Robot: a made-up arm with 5 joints.
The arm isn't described. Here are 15 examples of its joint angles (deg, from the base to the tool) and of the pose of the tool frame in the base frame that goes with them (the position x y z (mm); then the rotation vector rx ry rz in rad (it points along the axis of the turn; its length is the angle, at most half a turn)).
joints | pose
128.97 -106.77 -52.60 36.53 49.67 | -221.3 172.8 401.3 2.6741 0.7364 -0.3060
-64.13 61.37 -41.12 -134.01 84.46 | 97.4 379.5 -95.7 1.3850 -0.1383 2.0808
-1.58 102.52 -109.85 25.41 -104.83 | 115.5 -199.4 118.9 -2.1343 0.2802 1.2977
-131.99 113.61 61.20 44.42 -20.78 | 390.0 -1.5 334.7 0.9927 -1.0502 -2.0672
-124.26 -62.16 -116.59 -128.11 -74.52 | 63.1 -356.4 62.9 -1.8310 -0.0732 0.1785
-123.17 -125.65 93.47 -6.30 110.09 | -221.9 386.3 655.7 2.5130 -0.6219 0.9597
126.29 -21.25 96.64 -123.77 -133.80 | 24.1 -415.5 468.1 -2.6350 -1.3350 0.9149
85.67 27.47 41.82 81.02 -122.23 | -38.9 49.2 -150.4 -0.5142 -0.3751 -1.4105
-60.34 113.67 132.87 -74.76 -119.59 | -235.8 581.8 32.9 1.5386 -1.2327 0.9932
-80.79 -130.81 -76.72 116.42 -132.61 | 178.0 358.9 598.8 1.2205 0.5703 -0.4914
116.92 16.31 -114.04 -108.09 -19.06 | 167.1 239.2 417.8 -2.1079 -1.9654 0.3598
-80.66 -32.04 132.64 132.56 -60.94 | 475.5 49.3 114.7 1.4833 1.9194 -1.8082
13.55 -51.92 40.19 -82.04 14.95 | -70.5 -306.6 -288.7 -0.9408 1.3244 0.5742
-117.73 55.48 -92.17 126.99 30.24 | 124.2 -61.3 157.8 -1.2125 1.1795 1.2611
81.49 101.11 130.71 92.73 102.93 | -143.2 -24.7 97.5 -0.8457 -1.9062 -1.6748
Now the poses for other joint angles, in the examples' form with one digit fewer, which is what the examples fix.
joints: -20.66 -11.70 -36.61 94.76 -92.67
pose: 233 -42 321 2.078 -0.847 -1.232
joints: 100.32 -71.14 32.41 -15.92 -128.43
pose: -664 124 -210 -0.940 0.957 -0.545
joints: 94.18 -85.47 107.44 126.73 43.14
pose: -285 151 58 0.904 -2.422 1.432
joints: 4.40 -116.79 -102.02 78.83 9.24
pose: 124 304 98 1.555 0.621 0.416
